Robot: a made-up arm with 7 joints. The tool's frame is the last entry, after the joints. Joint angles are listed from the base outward.
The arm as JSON. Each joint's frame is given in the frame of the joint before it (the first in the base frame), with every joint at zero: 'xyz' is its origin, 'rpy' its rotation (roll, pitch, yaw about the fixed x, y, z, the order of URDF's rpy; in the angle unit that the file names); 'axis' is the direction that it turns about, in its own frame. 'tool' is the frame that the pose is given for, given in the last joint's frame.
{
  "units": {
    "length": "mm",
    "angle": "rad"
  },
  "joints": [
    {
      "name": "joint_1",
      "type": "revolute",
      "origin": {
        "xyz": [
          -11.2,
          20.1,
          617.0
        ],
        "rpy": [
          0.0,
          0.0,
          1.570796
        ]
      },
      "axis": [
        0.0,
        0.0,
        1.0
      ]
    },
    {
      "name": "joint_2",
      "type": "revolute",
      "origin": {
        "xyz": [
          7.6,
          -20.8,
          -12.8
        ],
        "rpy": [
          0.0,
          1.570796,
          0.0
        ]
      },
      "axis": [
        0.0,
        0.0,
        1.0
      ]
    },
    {
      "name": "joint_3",
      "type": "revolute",
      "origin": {
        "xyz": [
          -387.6,
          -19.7,
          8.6
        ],
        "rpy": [
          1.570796,
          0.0,
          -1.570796
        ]
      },
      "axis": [
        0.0,
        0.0,
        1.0
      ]
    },
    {
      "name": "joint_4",
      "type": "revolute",
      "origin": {
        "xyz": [
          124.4,
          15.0,
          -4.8
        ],
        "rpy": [
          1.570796,
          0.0,
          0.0
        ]
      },
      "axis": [
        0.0,
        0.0,
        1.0
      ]
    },
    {
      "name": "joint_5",
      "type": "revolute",
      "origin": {
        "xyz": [
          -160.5,
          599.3,
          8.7
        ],
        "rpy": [
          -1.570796,
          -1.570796,
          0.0
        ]
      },
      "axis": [
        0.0,
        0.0,
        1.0
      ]
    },
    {
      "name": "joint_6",
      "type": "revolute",
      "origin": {
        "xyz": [
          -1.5,
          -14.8,
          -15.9
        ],
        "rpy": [
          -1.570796,
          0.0,
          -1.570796
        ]
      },
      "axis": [
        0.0,
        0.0,
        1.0
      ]
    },
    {
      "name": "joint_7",
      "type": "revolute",
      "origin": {
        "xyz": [
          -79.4,
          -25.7,
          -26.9
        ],
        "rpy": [
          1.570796,
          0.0,
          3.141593
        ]
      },
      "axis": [
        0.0,
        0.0,
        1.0
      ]
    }
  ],
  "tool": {
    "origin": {
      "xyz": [
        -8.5,
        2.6,
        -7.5
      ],
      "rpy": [
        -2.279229,
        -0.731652,
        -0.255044
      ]
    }
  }
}
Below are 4 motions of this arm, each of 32 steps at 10 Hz.
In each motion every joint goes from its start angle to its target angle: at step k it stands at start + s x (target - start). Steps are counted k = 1, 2, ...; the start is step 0. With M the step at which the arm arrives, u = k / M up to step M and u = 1 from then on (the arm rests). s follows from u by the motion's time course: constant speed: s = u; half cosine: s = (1 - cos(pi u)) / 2; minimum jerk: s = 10 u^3 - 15 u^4 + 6 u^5.
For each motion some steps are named. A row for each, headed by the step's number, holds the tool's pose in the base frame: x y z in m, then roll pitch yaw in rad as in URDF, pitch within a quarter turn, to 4 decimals.
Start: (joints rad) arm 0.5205 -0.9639 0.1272 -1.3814 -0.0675 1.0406 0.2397
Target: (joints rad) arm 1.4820 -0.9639 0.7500 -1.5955 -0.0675 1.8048 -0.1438
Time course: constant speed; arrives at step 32
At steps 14, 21, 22, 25, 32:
14: -0.3481 0.1435 1.5494 0.3679 -0.0499 1.2806
21: -0.4568 0.0986 1.5018 0.1811 -0.0748 1.6791
22: -0.4717 0.0879 1.4940 0.1544 -0.0753 1.7367
25: -0.5140 0.0500 1.4690 0.0750 -0.0726 1.9097
32: -0.5916 -0.0710 1.4024 -0.1037 -0.0415 2.3134

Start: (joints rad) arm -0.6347 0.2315 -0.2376 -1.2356 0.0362 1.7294 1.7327
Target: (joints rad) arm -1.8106 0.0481 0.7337 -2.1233 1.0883 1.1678 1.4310
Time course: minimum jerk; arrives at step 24
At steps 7, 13, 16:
7: 0.5938 -0.6445 1.1680 1.0115 0.8937 -2.2314
13: 0.4878 -0.7402 0.9743 -0.5213 1.3285 2.6731
16: 0.4338 -0.7452 0.8762 -1.4444 1.1541 1.7894

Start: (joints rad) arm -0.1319 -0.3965 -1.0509 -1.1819 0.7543 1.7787 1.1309
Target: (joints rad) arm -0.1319 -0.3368 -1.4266 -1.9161 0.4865 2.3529 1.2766
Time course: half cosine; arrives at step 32
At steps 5, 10, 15, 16, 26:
5: -0.0810 -0.5398 1.4851 2.4239 0.3628 -1.1092
10: -0.0738 -0.5975 1.4204 2.4343 0.4772 -1.2219
15: -0.0737 -0.6637 1.3181 2.4118 0.6283 -1.3934
16: -0.0751 -0.6754 1.2947 2.4009 0.6587 -1.4330
26: -0.1006 -0.7352 1.0847 2.2127 0.8732 -1.8254

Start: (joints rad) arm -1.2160 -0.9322 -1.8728 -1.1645 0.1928 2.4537 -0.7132
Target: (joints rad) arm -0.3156 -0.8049 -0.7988 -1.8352 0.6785 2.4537 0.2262
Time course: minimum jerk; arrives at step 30
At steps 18, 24, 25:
18: -0.5700 -0.4004 1.2385 1.9609 -0.5463 -1.9017
24: -0.2132 -0.5271 1.3043 2.1174 -0.4133 -1.3926
25: -0.1805 -0.5282 1.3081 2.1273 -0.3984 -1.3470

